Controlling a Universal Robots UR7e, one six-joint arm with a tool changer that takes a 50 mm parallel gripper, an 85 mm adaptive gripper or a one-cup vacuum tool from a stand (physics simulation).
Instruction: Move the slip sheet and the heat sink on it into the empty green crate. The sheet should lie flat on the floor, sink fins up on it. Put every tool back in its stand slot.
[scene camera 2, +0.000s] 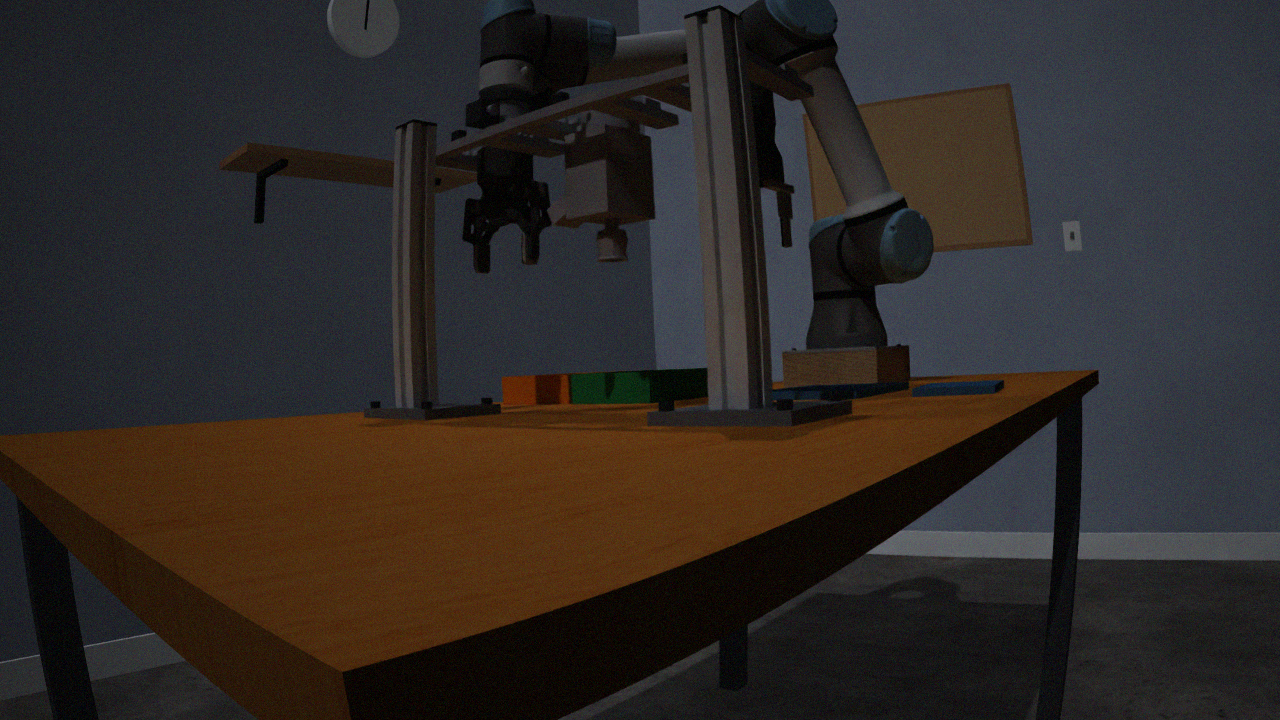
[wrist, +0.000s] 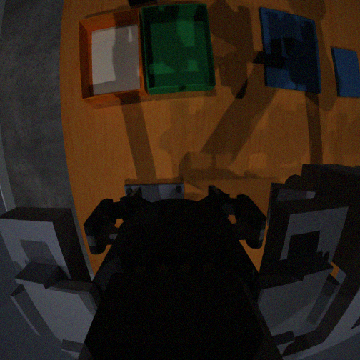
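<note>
The pale slip sheet lies flat in the orange crate. A dark block, seemingly the heat sink, is cut off at the top edge of the wrist view, beyond the crates; its fins cannot be made out. The green crate stands against the orange one and holds no object, with shadows on its floor. My adaptive gripper is on the arm, fingers apart and empty, pointing down at the tool stand, high above the table. Whether it sits in its slot is unclear.
The vacuum tool hangs from the stand close beside my gripper. Another tool shows behind the near post. The stand's far post is left of my gripper. Two low blue pieces lie right of the green crate.
</note>
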